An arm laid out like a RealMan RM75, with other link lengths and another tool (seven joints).
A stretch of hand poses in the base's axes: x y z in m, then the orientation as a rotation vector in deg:
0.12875, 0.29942, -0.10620, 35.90, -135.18, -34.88
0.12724, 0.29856, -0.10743, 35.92, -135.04, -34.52
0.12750, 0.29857, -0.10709, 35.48, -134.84, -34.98
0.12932, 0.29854, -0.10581, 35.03, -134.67, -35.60
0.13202, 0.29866, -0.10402, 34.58, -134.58, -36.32
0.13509, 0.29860, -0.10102, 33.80, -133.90, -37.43
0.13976, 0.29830, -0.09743, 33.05, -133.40, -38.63
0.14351, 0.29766, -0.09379, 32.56, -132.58, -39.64
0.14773, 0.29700, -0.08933, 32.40, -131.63, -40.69
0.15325, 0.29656, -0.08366, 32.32, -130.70, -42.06
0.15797, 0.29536, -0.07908, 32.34, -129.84, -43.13
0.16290, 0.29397, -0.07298, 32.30, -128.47, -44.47
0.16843, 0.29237, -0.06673, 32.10, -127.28, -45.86
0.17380, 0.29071, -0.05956, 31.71, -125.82, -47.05
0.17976, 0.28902, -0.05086, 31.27, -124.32, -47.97
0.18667, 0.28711, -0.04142, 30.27, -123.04, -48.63
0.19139, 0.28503, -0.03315, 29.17, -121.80, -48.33
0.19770, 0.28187, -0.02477, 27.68, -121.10, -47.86
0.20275, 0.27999, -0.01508, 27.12, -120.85, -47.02
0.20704, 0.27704, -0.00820, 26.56, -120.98, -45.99
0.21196, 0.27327, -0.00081, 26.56, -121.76, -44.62
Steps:
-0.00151, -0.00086, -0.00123, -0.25, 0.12, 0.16
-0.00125, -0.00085, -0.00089, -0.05, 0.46, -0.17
0.00057, -0.00088, 0.00039, 0.27, 0.77, -0.57
0.00327, -0.00076, 0.00218, 0.67, 1.01, -1.02
0.00634, -0.00082, 0.00518, 1.26, 1.89, -1.59
0.01101, -0.00112, 0.00877, 1.92, 2.59, -2.23
0.01476, -0.00176, 0.01241, 2.53, 3.49, -2.55
0.01898, -0.00242, 0.01687, 3.27, 4.38, -2.63
0.02450, -0.00286, 0.02254, 4.27, 5.21, -2.76
0.02922, -0.00406, 0.02712, 5.08, 5.95, -2.76
0.03415, -0.00545, 0.03322, 6.09, 7.15, -2.71
0.03968, -0.00705, 0.03947, 7.11, 8.22, -2.84
0.04505, -0.00871, 0.04664, 7.94, 9.61, -2.96
0.05101, -0.01040, 0.05534, 8.58, 11.06, -3.02
0.05792, -0.01231, 0.06478, 8.86, 12.52, -3.45
0.06264, -0.01439, 0.07305, 8.40, 14.04, -3.68
0.06895, -0.01755, 0.08143, 7.66, 15.22, -4.31
0.07400, -0.01943, 0.09112, 6.88, 15.69, -4.36
0.07829, -0.02238, 0.09800, 5.94, 15.82, -4.47
0.08321, -0.02615, 0.10539, 4.86, 15.19, -4.32

